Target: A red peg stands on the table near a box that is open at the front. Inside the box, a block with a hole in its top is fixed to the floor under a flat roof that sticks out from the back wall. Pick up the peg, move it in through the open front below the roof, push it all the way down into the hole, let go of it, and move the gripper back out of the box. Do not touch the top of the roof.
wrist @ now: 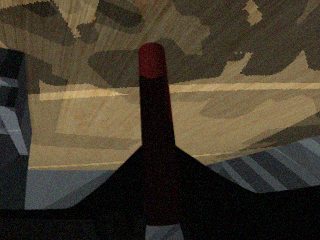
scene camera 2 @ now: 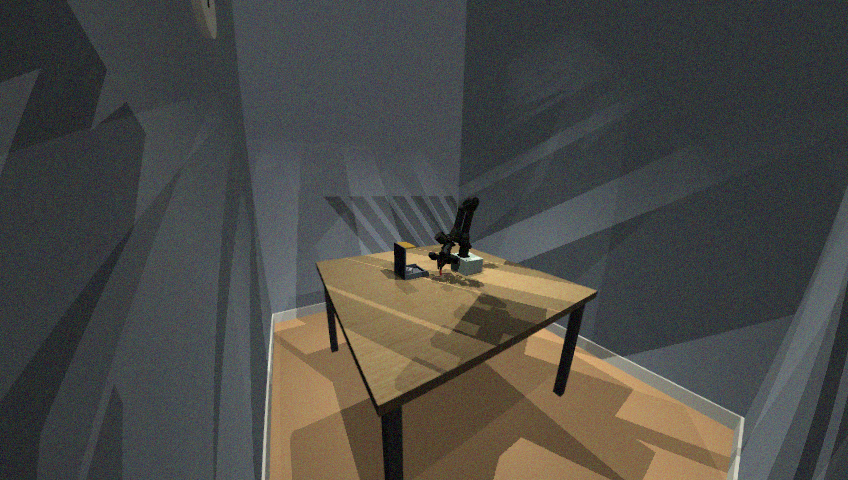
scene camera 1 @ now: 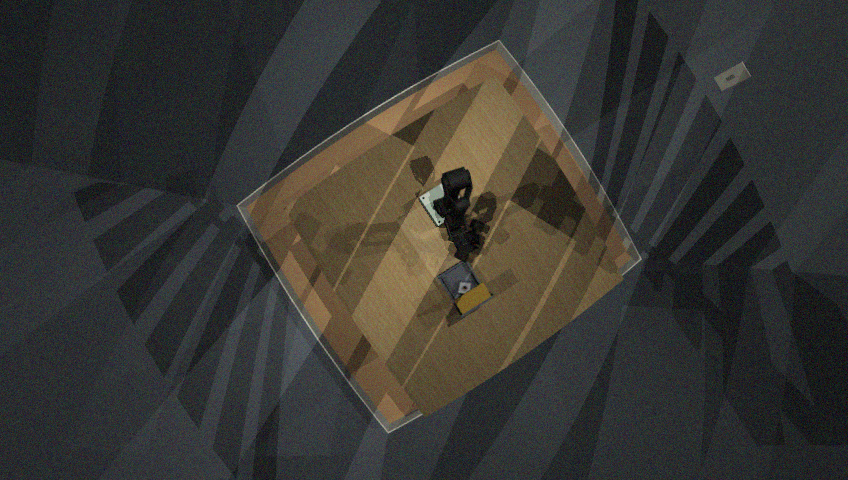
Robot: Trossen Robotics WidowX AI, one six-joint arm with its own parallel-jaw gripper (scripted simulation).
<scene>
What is my gripper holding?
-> A red peg.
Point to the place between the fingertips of my gripper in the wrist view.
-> At 157,151
</scene>
